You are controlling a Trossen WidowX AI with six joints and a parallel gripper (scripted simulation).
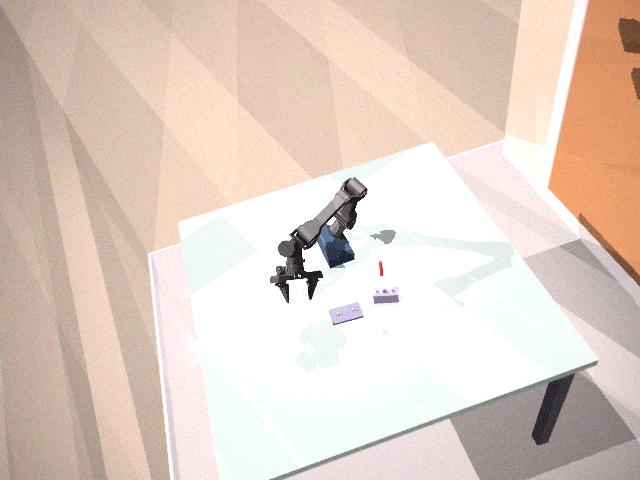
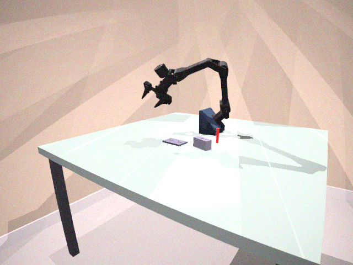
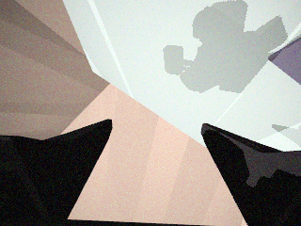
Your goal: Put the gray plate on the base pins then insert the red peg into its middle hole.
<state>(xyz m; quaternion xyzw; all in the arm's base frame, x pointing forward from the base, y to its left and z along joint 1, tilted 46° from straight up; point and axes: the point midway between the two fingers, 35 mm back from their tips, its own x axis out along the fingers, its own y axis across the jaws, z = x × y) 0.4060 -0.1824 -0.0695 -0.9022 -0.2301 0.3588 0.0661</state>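
Now: gripper tip 32 cm to the right of the gray plate, 17 cm above it and 8 cm past it. Round my gripper tip: pin base 20 cm below, 15 cm to the left, 5 cm behind; red peg 33 cm to the left, 20 cm behind, 17 cm below.
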